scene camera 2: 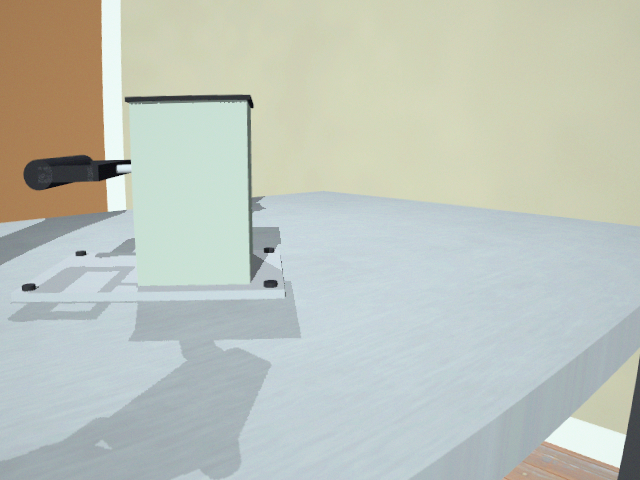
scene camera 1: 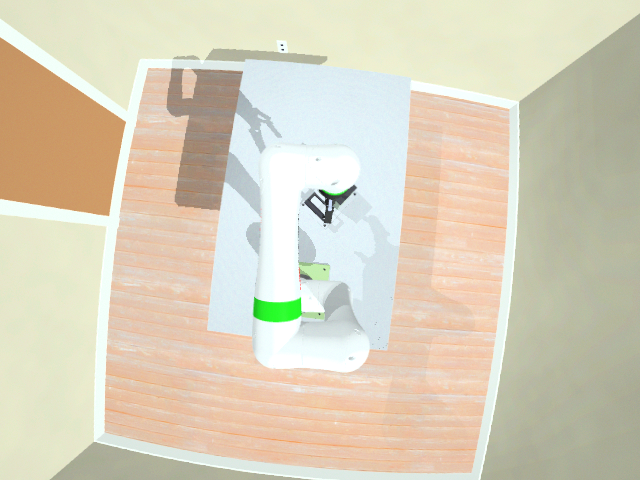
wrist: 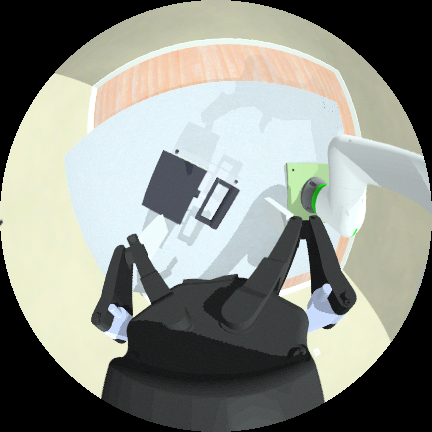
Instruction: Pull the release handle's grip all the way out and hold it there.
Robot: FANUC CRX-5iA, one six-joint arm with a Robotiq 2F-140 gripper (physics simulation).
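Observation:
The release handle's housing (scene camera 2: 191, 191) is a pale green box with a dark top (wrist: 175, 187). Its black rectangular grip (scene camera 1: 313, 210) (scene camera 2: 62, 172) (wrist: 225, 207) stands out from one side; a short light rod shows between them in scene camera 2. My gripper (wrist: 213, 215) is open and empty, above the table with its fingers spread wide. In the wrist view the grip appears beyond the fingertips, untouched. In scene camera 1 my wrist hides most of the housing and gripper; one dark finger (scene camera 1: 328, 214) shows beside the grip. The gripper does not show in scene camera 2.
The housing stands on a pale base plate (scene camera 2: 206, 296) with black bolts at its corners. My arm's green mounting plate (scene camera 1: 317, 269) (wrist: 295, 182) is on the same grey table (scene camera 1: 320, 113). My white arm (scene camera 1: 279, 232) reaches over the table. Table edges show in all views.

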